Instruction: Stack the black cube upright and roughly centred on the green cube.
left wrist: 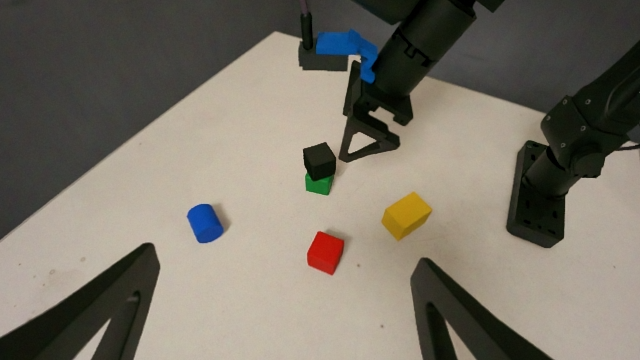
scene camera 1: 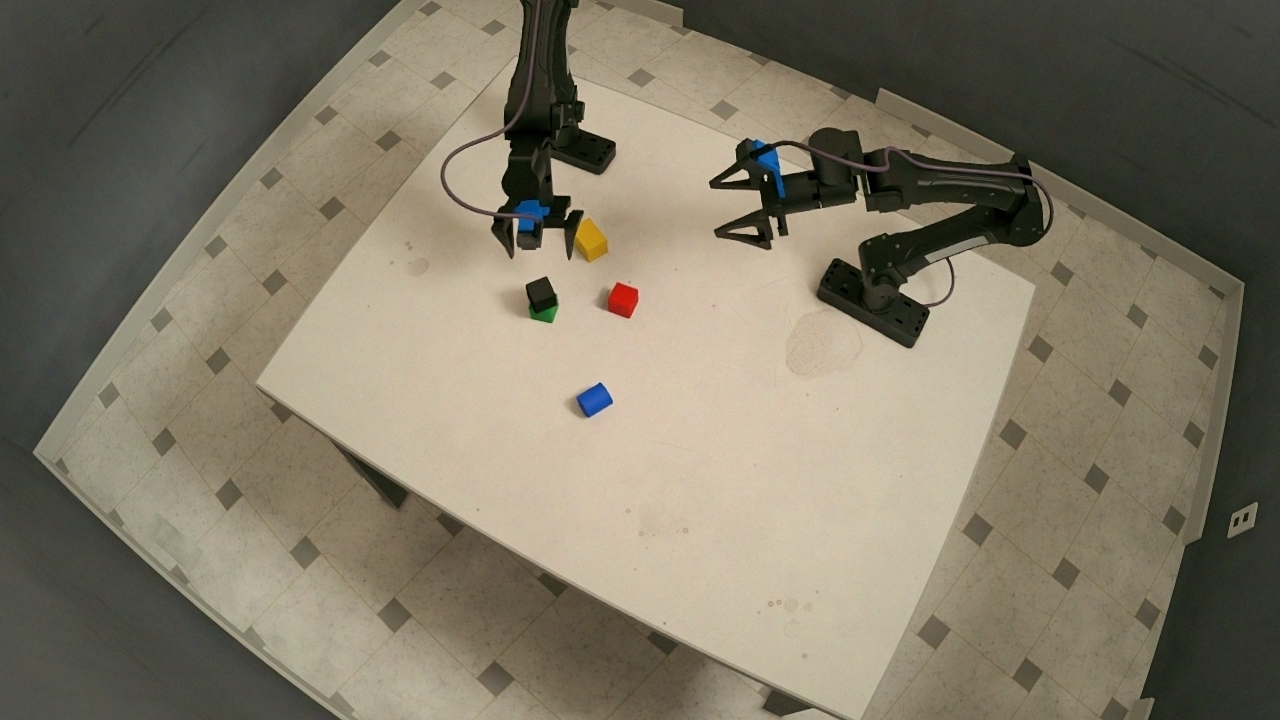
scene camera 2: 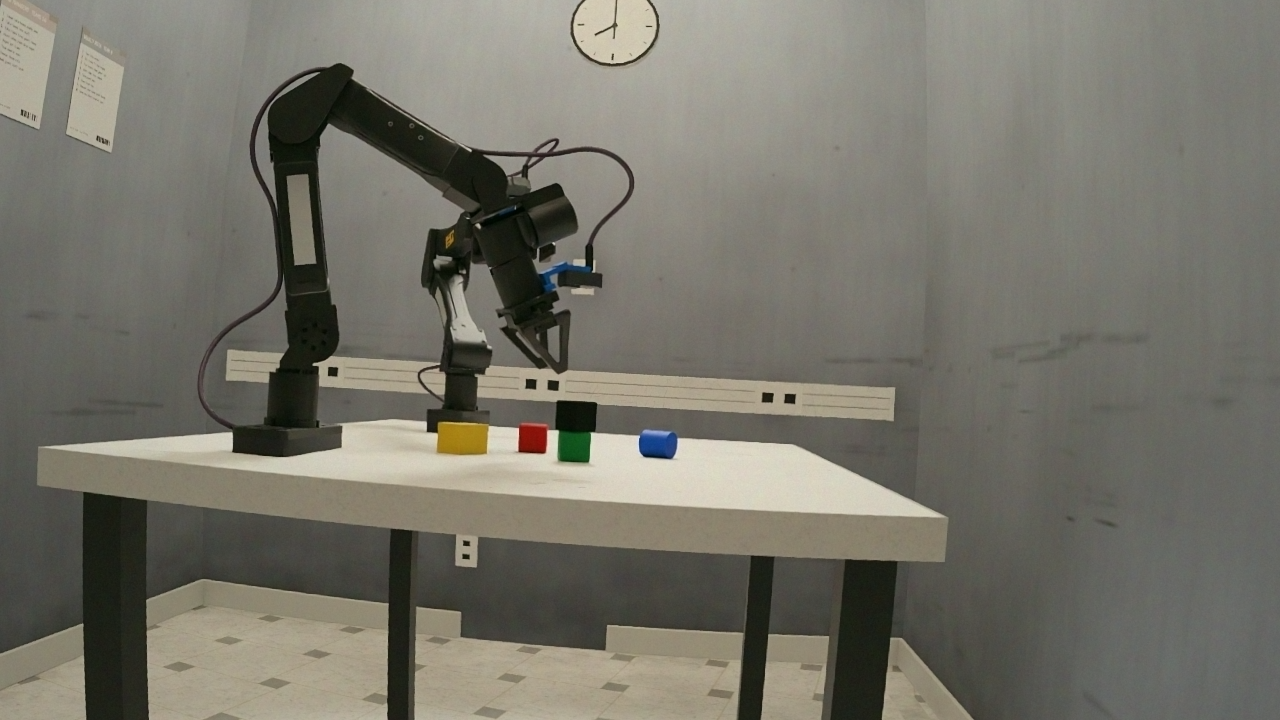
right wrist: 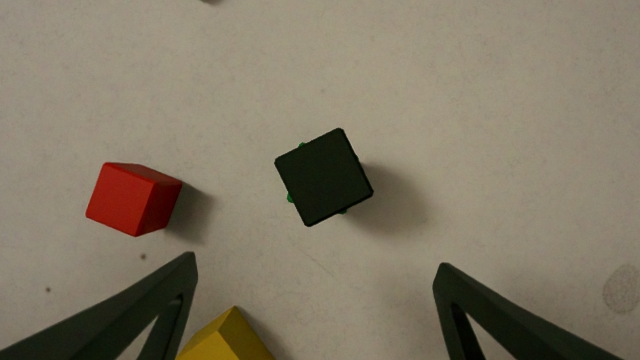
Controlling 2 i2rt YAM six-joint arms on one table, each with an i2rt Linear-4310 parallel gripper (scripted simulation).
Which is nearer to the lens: the black cube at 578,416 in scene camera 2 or the blue cylinder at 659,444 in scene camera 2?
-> The black cube.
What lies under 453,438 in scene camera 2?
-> A yellow cube.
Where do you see a black cube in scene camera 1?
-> At 541,292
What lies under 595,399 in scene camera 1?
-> A blue cylinder.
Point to a black cube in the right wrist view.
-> At 323,177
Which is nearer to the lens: the green cube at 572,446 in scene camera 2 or the blue cylinder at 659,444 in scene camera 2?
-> The green cube.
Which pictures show the blue cylinder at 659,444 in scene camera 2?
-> The left wrist view, scene camera 1 and scene camera 2 only.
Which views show the black cube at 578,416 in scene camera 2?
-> The left wrist view, scene camera 1, scene camera 2 and the right wrist view: all of them.
